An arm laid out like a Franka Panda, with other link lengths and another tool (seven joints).
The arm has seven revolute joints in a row. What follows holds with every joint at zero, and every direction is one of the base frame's.
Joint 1 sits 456.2 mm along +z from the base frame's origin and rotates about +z.
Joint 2 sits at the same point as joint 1 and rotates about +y.
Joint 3 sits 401.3 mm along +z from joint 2 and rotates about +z.
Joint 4 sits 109.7 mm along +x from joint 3 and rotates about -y.
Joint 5 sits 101.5 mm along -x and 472.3 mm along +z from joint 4 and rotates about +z.
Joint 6 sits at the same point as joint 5 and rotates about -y.
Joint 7 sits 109.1 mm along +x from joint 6 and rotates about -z.
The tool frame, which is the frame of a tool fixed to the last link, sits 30 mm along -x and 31 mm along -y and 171 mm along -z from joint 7; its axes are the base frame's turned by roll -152.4, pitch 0 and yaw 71.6 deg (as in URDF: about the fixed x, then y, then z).
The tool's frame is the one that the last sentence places.
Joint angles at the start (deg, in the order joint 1, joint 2, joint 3, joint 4, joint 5, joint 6, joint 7):
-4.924 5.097 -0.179 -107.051 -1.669 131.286 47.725
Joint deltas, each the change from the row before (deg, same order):
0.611 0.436 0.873 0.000 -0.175 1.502 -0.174
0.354 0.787 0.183 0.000 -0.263 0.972 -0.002
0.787 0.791 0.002 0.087 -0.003 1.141 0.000
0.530 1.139 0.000 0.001 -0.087 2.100 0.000
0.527 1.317 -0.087 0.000 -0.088 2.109 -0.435
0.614 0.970 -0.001 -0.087 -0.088 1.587 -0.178
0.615 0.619 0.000 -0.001 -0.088 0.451 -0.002
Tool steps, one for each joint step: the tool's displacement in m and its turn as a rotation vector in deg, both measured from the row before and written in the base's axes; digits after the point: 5 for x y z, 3 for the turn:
0.00633 0.01824 -0.00250 -0.201 -1.050 1.752
0.00492 0.00635 -0.00819 -0.211 -0.173 0.670
0.00568 0.01017 -0.00704 0.006 -0.437 0.826
0.00807 0.00680 -0.01052 -0.063 -0.959 0.634
0.00809 0.00547 -0.01296 -0.223 -0.774 0.952
0.00546 0.00810 -0.01045 -0.115 -0.523 0.871
0.00231 0.00826 -0.00739 -0.060 0.170 0.674

